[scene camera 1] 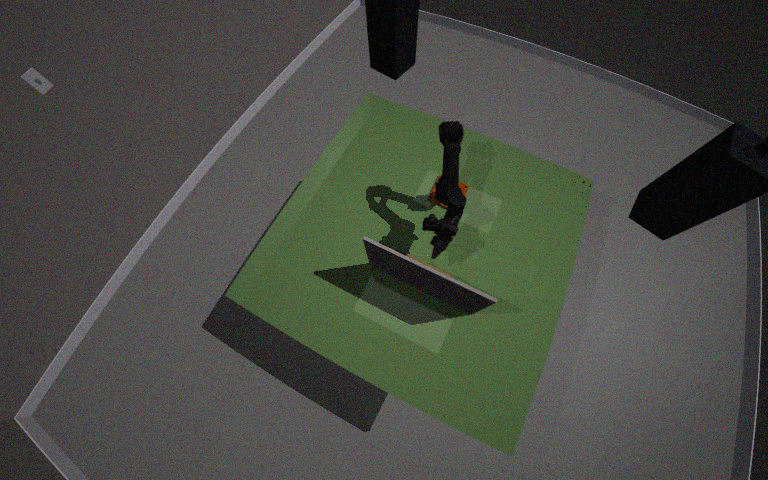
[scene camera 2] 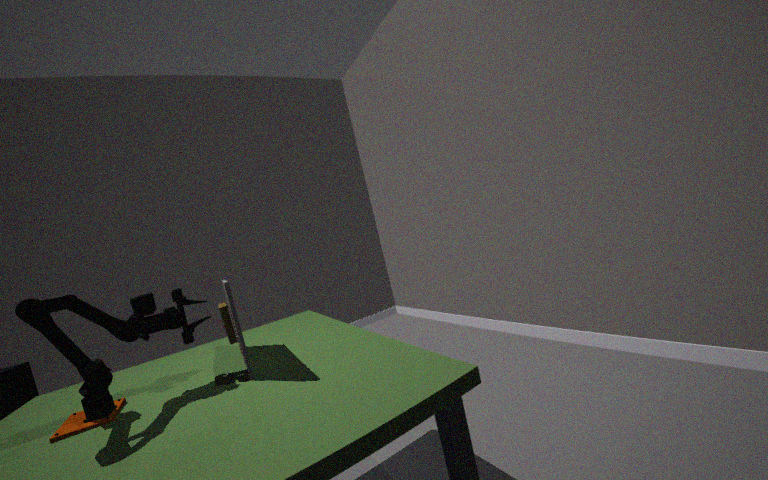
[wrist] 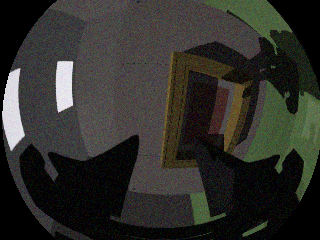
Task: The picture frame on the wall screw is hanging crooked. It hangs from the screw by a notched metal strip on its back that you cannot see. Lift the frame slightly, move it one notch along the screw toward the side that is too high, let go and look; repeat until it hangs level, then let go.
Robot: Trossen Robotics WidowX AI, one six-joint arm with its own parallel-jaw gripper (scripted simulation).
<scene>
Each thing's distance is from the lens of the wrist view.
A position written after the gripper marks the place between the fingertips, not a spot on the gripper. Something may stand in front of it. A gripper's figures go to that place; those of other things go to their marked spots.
gripper (wrist: 166, 140): 0.10 m
picture frame (wrist: 209, 99): 0.16 m
wall panel (wrist: 146, 42): 0.16 m
</scene>
